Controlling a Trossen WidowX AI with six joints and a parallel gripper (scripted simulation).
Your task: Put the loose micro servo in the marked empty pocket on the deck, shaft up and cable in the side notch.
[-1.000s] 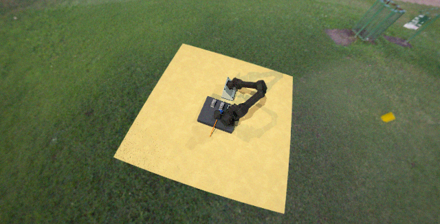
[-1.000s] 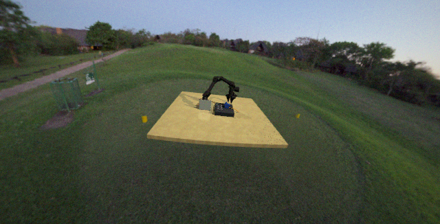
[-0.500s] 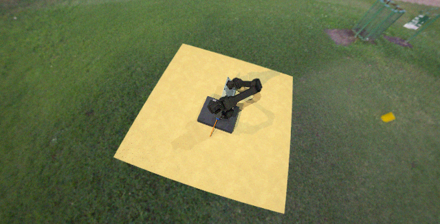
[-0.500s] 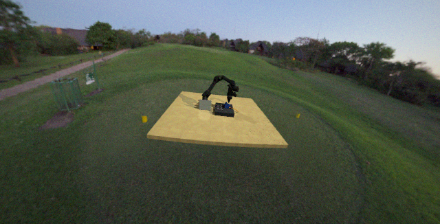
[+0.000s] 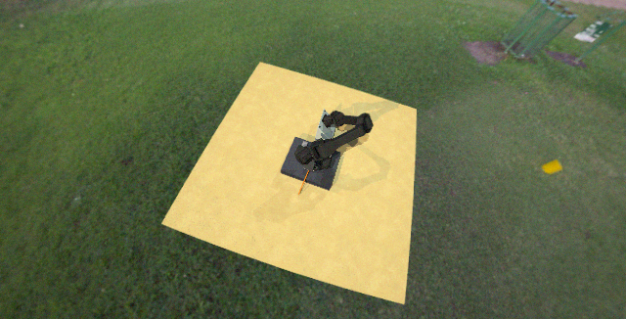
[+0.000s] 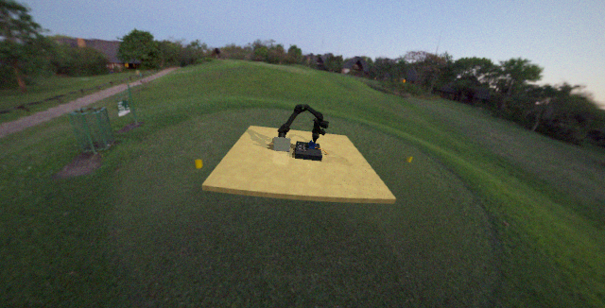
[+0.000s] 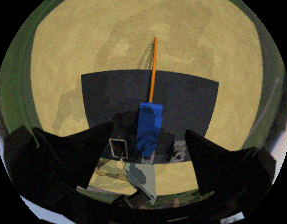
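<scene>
Now: gripper tip 9 cm above the dark deck and 1 cm past it.
</scene>
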